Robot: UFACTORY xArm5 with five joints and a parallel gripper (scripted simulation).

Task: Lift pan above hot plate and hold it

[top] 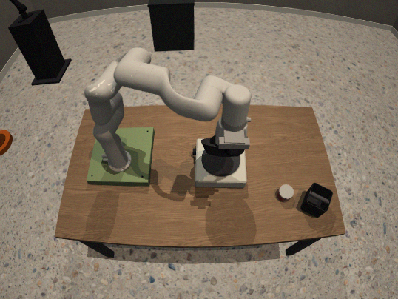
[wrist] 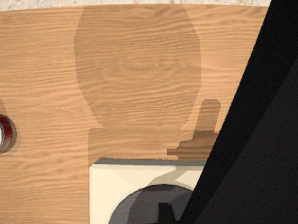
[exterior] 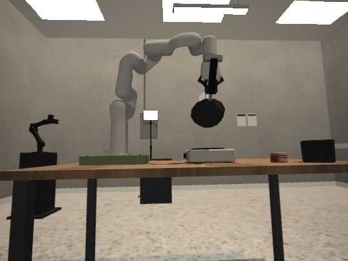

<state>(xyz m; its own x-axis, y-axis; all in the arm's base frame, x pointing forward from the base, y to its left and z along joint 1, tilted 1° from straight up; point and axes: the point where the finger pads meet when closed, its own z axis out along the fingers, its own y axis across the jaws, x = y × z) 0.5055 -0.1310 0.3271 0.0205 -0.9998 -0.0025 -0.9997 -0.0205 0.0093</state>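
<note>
The black pan is 70 mm below my hand and 50 mm to the left of it. From my hand the other things lie so: white lid (350 mm below, 320 mm ahead, 10 mm to the right); white hot plate (340 mm below, 140 mm to the left, 20 mm behind); black box (470 mm ahead, 330 mm below, 70 mm to the right).
</note>
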